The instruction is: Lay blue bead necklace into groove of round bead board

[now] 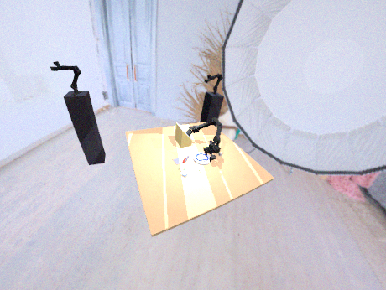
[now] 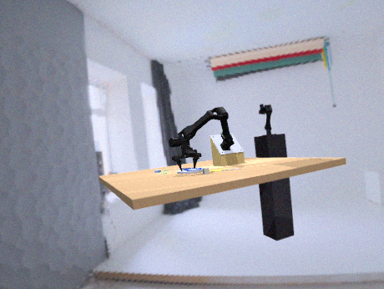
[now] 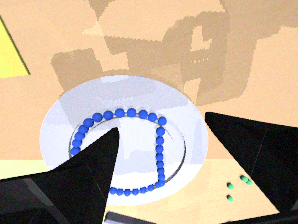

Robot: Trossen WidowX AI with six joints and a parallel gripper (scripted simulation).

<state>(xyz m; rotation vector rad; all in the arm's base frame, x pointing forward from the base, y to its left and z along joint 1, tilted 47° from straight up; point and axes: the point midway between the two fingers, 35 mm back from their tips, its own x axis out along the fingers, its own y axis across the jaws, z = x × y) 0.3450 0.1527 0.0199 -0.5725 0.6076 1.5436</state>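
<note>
Now: the round bead board 50 mm to the right of my gripper tip, 40 mm behind it and 10 mm below it. From my gripper tip the other things lie so: yellow flat piece 170 mm behind, 110 mm to the left, 20 mm below; red-and-grey object 230 mm to the right, 70 mm behind, 20 mm below; white cylinder 190 mm to the left, 40 mm behind.
</note>
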